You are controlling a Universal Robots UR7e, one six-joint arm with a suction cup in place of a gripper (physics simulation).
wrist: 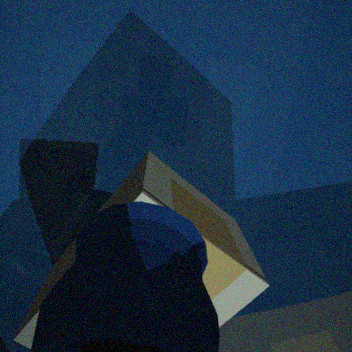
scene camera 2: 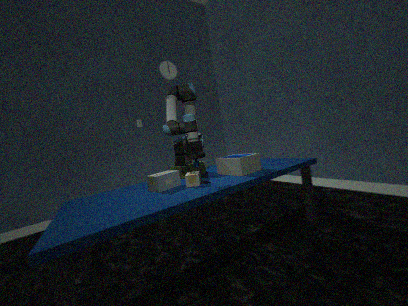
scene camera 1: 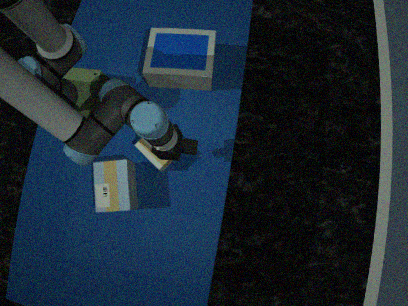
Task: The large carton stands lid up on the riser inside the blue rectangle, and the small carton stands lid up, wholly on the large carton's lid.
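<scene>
The small carton (scene camera 1: 149, 153) (scene camera 2: 192, 178) (wrist: 223, 269) stands on the blue table, turned at an angle, with its tan and white lid up. My suction cup (wrist: 160, 234) (scene camera 1: 166, 149) sits low over one end of that lid, and I cannot tell whether it touches. It holds nothing. The large carton (scene camera 1: 113, 184) (scene camera 2: 163, 180) (wrist: 297, 325), lid up with a tan stripe and a barcode label, stands on the table beside the small one. The riser (scene camera 1: 178, 80) (scene camera 2: 237, 166) stands further back, and the blue rectangle (scene camera 1: 179, 51) on its top is bare.
The blue table (scene camera 1: 98, 257) (scene camera 2: 115, 204) ends close to the right of the riser. The arm's elbow and wrist links (scene camera 1: 98, 112) hang over the table left of the riser. The green base block (scene camera 1: 82, 85) sits behind them.
</scene>
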